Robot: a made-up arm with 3 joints. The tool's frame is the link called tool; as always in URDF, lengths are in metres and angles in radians.
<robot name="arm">
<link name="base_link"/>
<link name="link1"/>
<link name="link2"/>
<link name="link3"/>
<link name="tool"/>
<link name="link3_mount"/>
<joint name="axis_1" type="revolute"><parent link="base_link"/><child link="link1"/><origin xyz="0.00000 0.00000 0.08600" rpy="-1.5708 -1.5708 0.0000"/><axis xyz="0 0 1"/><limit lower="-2.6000" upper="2.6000" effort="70" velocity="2"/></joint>
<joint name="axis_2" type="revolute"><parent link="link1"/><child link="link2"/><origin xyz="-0.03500 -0.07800 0.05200" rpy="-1.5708 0.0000 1.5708"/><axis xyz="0 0 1"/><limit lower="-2.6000" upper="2.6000" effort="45" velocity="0.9"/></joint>
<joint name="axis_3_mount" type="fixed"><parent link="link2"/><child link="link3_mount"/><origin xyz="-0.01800 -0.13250 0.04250" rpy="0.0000 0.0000 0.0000"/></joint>
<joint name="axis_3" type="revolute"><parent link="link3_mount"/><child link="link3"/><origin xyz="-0.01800 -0.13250 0.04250" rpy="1.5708 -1.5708 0.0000"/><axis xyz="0 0 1"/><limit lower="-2.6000" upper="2.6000" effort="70" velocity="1.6"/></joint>
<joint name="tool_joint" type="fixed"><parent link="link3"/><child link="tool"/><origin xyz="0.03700 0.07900 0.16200" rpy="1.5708 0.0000 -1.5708"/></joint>
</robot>
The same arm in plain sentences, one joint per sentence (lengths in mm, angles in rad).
The arm has three revolute joints in a row. What follows holds with every joint at zero, and every direction is one of the base frame's.
Joint 1 lies 86 mm along +z from the base frame's origin and rotates about +y, from -2.6 to 2.6 rad.
Joint 2 lies 78 mm along -x and 52 mm along +y and 35 mm along -z from joint 1 and rotates about -z, from -2.6 to 2.6 rad.
Joint 3 lies 36 mm along -x and 265 mm along +y and 85 mm along -z from joint 2 and rotates about +y, from -2.6 to 2.6 rad.
The tool frame, which is the frame that the pose is given for, lies 79 mm along -x and 162 mm along +y and 37 mm along -z from joint 3; its axes are the base frame's turned by roll 0, pitch 0 and yaw 0 rad (as in URDF: about the fixed x, then y, then z).

